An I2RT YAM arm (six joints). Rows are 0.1 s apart.
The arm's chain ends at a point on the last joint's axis. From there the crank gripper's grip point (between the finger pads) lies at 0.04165 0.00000 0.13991 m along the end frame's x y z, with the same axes.
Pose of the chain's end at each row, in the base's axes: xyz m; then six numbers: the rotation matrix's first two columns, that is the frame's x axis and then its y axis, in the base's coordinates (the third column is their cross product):
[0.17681 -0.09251 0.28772 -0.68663 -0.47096 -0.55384 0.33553 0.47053 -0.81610]
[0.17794 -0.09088 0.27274 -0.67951 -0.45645 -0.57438 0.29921 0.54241 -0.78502]
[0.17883 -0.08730 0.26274 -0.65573 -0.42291 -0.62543 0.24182 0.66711 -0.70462]
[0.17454 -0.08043 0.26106 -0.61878 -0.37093 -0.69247 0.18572 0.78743 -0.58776]
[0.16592 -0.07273 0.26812 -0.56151 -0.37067 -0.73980 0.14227 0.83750 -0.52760]
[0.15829 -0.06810 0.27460 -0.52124 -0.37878 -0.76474 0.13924 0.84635 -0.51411]
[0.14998 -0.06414 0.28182 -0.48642 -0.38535 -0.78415 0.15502 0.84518 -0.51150]
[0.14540 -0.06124 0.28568 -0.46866 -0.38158 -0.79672 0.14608 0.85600 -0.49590]
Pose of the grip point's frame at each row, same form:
[0.23845 -0.21652 0.24156 -0.68663 -0.47096 -0.55384 0.33553 0.47053 -0.81610]
[0.24336 -0.20857 0.21636 -0.67951 -0.45645 -0.57438 0.29921 0.54241 -0.78502]
[0.25159 -0.19072 0.18980 -0.65573 -0.42291 -0.62543 0.24182 0.66711 -0.70462]
[0.25556 -0.16476 0.17369 -0.61878 -0.37093 -0.69247 0.18572 0.78743 -0.58776]
[0.25658 -0.14434 0.17889 -0.56151 -0.37067 -0.73980 0.14227 0.83750 -0.52760]
[0.25438 -0.13627 0.18841 -0.52124 -0.37878 -0.76474 0.13924 0.84635 -0.51411]
[0.25002 -0.13201 0.20000 -0.48642 -0.38535 -0.78415 0.15502 0.84518 -0.51150]
[0.24777 -0.12593 0.20417 -0.46866 -0.38158 -0.79672 0.14608 0.85600 -0.49590]

